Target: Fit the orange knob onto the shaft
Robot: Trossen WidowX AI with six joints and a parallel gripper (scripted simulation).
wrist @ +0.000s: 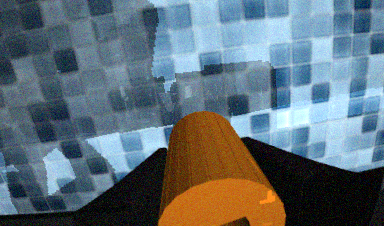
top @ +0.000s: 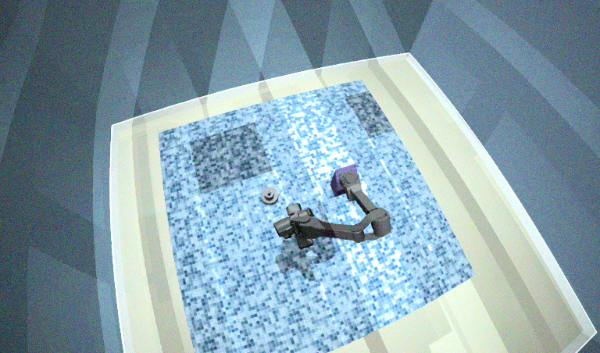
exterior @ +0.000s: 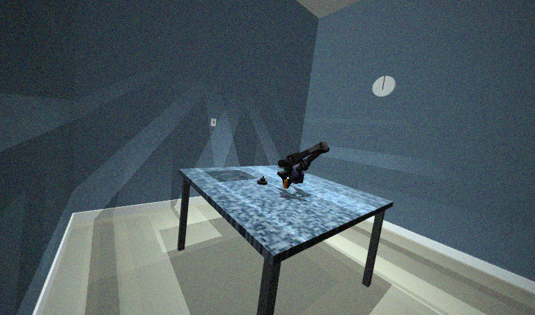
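Now: the pedestal 200 mm to the right of my gripper tip and 70 mm ahead of it. The rest, counted from my gripper tip: orange knob: 20 mm above.
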